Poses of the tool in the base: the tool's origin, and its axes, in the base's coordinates. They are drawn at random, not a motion.
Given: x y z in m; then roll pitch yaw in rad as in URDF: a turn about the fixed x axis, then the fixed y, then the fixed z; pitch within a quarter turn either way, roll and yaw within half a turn.
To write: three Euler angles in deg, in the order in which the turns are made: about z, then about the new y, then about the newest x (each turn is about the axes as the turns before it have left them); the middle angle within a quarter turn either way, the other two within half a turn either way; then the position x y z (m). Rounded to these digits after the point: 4 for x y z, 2 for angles.
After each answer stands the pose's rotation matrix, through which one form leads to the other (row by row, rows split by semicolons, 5 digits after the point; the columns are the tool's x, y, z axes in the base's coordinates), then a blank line. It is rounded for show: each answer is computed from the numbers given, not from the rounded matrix.
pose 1, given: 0.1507 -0.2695 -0.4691 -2.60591 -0.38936 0.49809
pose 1, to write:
28.54 -22.31 -149.31 0.1507 -0.2695 -0.4691
0.81274 0.58104 0.04290; 0.44199 -0.66287 0.60436; 0.37960 -0.47222 -0.79556

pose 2, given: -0.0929 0.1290 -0.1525 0.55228 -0.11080 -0.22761
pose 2, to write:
-13.04 -6.35 31.64 -0.0929 0.1290 -0.1525
0.96823 0.13559 -0.21009; -0.22427 0.84246 -0.48986; 0.11057 0.52141 0.84611

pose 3, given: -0.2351 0.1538 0.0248 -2.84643 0.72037 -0.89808
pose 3, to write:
-51.46 41.27 -163.09 -0.2351 0.1538 0.0248
0.46831 -0.86788 -0.16575; -0.58782 -0.44608 0.67489; -0.65966 -0.21863 -0.71906

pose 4, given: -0.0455 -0.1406 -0.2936 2.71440 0.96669 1.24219
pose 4, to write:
71.17 55.39 155.52 -0.0455 -0.1406 -0.2936
0.18332 0.97148 0.15041; 0.53763 0.02902 -0.84268; -0.82301 0.23534 -0.51698

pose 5, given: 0.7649 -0.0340 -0.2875 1.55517 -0.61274 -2.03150
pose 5, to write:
-116.40 -35.11 89.10 0.7649 -0.0340 -0.2875
-0.36370 0.26965 -0.89164; -0.73278 0.50814 0.45257; 0.57511 0.81798 0.01278

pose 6, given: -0.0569 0.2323 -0.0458 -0.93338 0.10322 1.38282
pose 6, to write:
79.23 5.91 -53.48 -0.0569 0.2323 -0.0458
0.18588 -0.60011 -0.77802; 0.97716 0.02987 0.21042; -0.10304 -0.79936 0.59195

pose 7, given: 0.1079 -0.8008 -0.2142 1.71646 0.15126 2.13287
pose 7, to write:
122.20 8.67 98.35 0.1079 -0.8008 -0.2142
-0.52686 0.04336 0.84885; 0.83649 0.20351 0.50879; -0.15068 0.97811 -0.14349

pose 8, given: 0.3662 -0.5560 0.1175 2.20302 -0.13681 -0.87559
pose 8, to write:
-50.17 -7.84 126.22 0.3662 -0.5560 0.1175
0.63456 -0.52427 -0.56787; -0.76075 -0.29403 -0.57863; 0.13638 0.79918 -0.58542

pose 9, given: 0.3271 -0.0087 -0.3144 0.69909 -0.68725 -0.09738
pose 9, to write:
-5.58 -39.38 40.05 0.3271 -0.0087 -0.3144
0.76933 -0.33191 -0.54586; -0.07516 0.80150 -0.59326; 0.63441 0.49744 0.59167

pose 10, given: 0.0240 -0.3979 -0.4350 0.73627 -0.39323 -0.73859
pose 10, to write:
-42.32 -22.53 42.19 0.0240 -0.3979 -0.4350
0.68298 0.30860 -0.66204; -0.62186 0.72113 -0.30539; 0.38317 0.62028 0.68442

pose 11, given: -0.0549 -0.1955 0.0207 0.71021 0.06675 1.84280
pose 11, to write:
105.58 3.82 40.69 -0.0549 -0.1955 0.0207
-0.26806 -0.74203 0.61443; 0.96109 -0.16182 0.22388; -0.06670 0.65054 0.75654

